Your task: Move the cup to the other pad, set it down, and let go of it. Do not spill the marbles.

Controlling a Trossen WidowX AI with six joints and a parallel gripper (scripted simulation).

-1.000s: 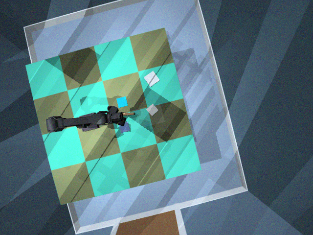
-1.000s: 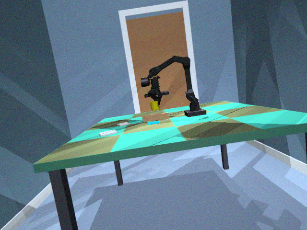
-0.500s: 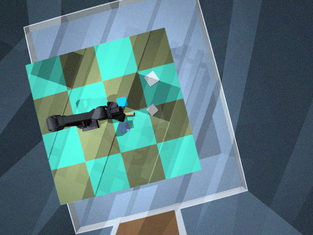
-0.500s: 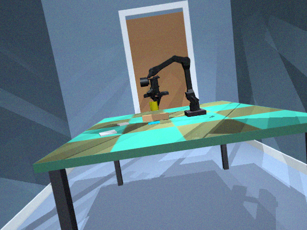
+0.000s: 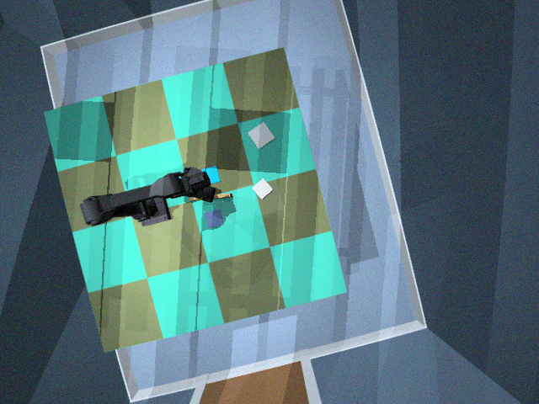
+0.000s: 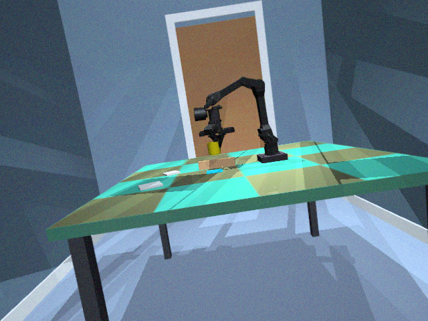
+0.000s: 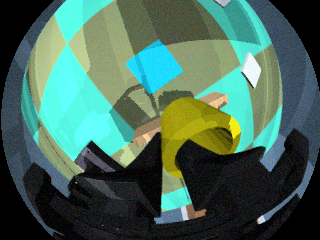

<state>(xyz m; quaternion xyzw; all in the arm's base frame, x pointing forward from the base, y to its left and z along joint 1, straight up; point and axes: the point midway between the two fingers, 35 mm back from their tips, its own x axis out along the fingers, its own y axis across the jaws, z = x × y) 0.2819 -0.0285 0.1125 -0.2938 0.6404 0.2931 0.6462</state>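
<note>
My gripper tip is 2 cm short of the low wooden wall, 4 cm to the left of it and 9 cm above it. The rest, counted from my gripper tip: lilac pad: 2 cm behind, 14 cm to the right, 12 cm below; yellow cup: 2 cm ahead, 2 cm to the right.
</note>
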